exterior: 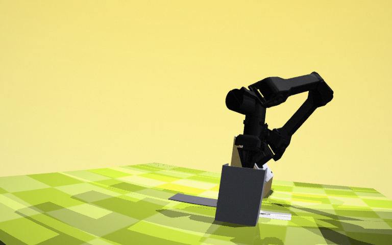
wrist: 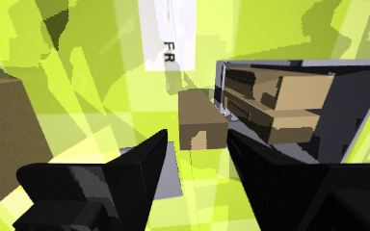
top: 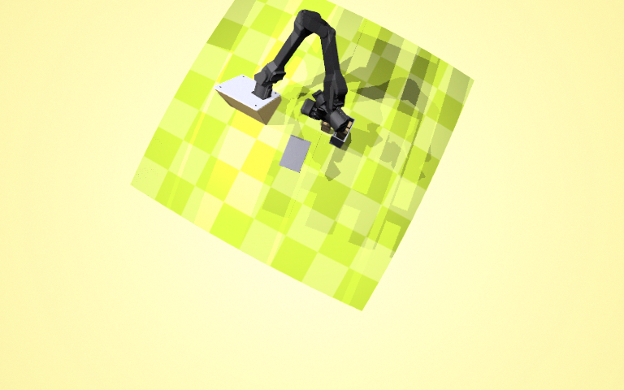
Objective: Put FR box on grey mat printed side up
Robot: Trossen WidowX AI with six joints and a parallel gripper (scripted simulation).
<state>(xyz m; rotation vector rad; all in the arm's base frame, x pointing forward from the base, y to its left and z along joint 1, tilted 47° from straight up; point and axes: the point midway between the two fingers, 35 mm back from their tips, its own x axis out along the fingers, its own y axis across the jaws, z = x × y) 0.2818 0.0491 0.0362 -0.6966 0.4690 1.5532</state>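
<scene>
Right now the grey mat is 4 cm behind my gripper tip, 17 cm to the right of it and 11 cm below it. The rest, counted from my gripper tip: thin white slab (4 cm behind, 9 cm to the left, 11 cm below).
</scene>
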